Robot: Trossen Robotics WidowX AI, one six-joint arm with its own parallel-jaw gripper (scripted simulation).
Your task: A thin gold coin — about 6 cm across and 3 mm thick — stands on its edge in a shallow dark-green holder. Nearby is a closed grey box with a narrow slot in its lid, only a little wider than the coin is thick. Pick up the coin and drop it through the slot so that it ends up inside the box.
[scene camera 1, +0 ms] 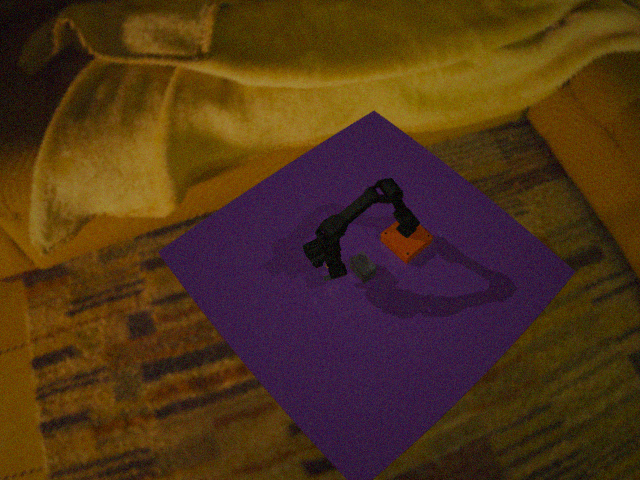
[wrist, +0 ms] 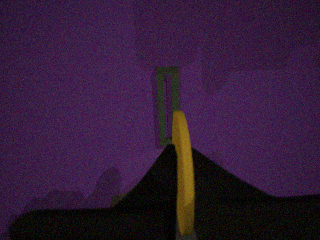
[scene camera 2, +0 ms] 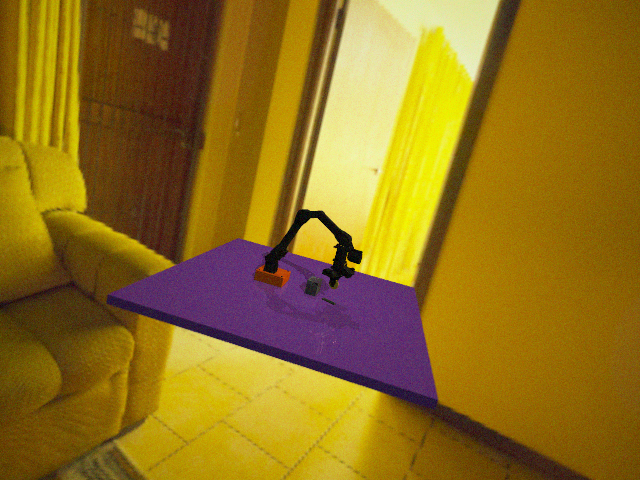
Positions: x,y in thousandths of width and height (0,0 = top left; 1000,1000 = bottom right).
Scene:
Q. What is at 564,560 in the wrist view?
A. A gold coin.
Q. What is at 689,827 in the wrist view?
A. My gripper.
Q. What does my gripper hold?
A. A gold coin.

